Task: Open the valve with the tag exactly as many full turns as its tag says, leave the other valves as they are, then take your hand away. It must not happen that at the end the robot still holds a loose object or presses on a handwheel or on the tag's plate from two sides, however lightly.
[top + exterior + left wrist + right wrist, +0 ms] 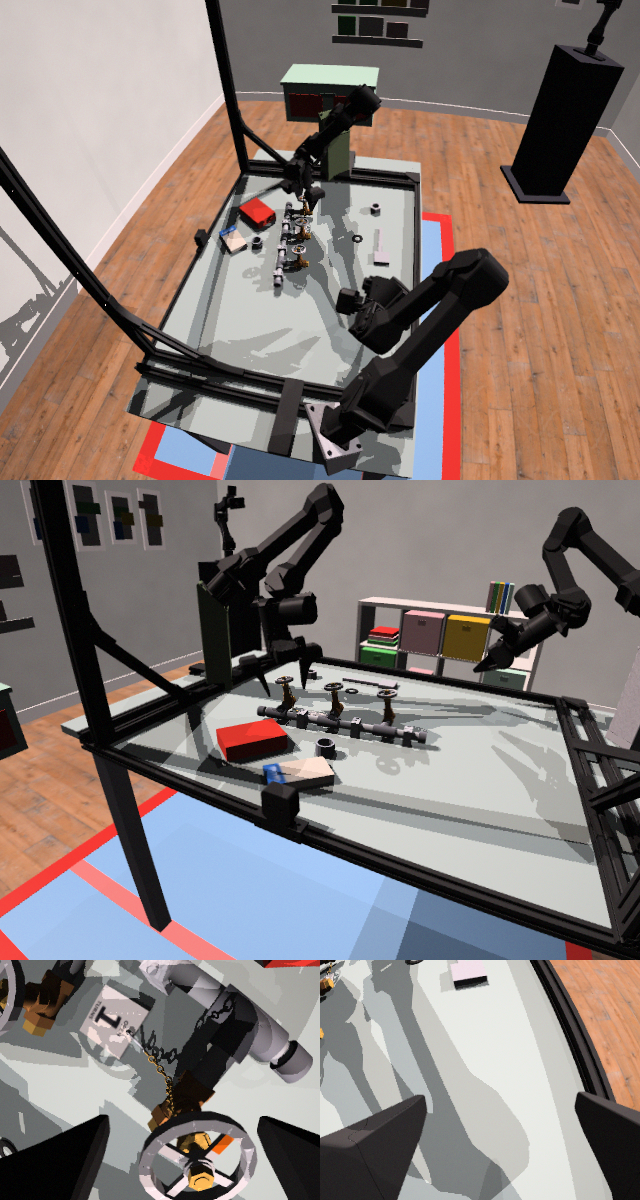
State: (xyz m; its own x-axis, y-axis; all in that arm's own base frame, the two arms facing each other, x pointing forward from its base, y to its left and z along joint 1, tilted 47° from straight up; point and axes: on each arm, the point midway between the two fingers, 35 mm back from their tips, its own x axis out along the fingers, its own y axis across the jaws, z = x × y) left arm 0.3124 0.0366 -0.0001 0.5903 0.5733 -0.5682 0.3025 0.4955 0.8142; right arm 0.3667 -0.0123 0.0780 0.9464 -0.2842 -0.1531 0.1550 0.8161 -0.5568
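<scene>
Now: the white tag 80 mm to the right of my left hand, 80 mm below it and 10 mm behind it. From my left hand the other things lie so: nut: 260 mm ahead, 70 mm below, 20 mm to the left; grey flat piece: 260 mm ahead, 170 mm to the right, 80 mm below; red box: 180 mm behind, 70 mm below.
</scene>
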